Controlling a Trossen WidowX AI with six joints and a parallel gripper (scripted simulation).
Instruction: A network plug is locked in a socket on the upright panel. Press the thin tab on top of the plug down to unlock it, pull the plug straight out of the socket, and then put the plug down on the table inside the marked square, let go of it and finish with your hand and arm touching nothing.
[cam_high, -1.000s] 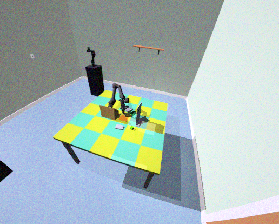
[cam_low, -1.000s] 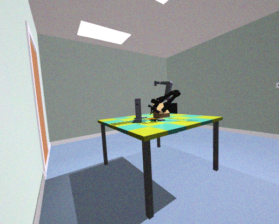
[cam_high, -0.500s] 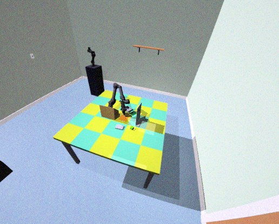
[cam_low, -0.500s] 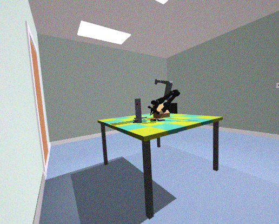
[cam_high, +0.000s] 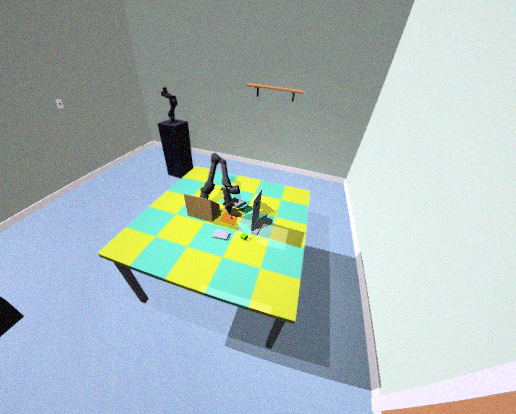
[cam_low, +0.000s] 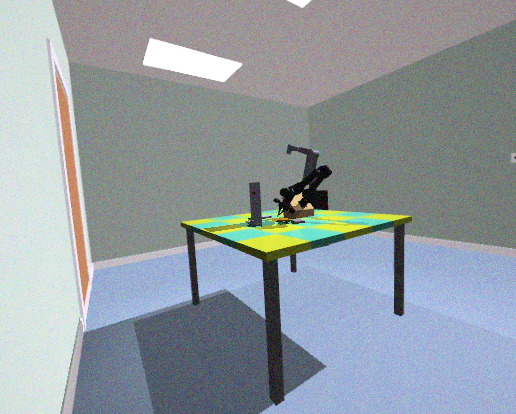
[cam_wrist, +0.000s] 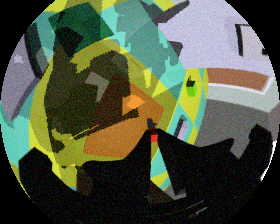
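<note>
Now: the orange square 40 mm below my gripper tip and 10 mm behind it. Also, from my gripper tip: grey panel: 220 mm ahead, 100 mm above, 10 mm to the left; red plug: right at my gripper tip.
</note>
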